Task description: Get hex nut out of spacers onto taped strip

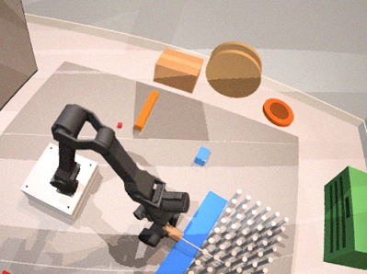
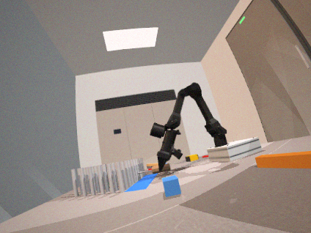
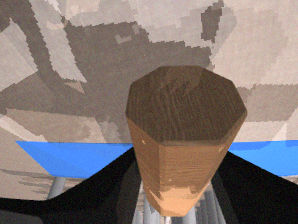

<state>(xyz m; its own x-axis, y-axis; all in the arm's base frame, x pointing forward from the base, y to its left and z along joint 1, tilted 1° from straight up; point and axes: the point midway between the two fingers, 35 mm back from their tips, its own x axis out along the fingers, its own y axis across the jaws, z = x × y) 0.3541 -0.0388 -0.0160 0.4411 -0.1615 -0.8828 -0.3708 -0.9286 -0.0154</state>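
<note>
The blue taped strip lies 80 mm ahead of my gripper tip, 10 mm to the left of it and 30 mm below it. From my gripper tip the other things lie so: red cube 290 mm behind, 400 mm to the left, 20 mm below; then orange bar 200 mm behind, 510 mm to the left, 10 mm below.
</note>
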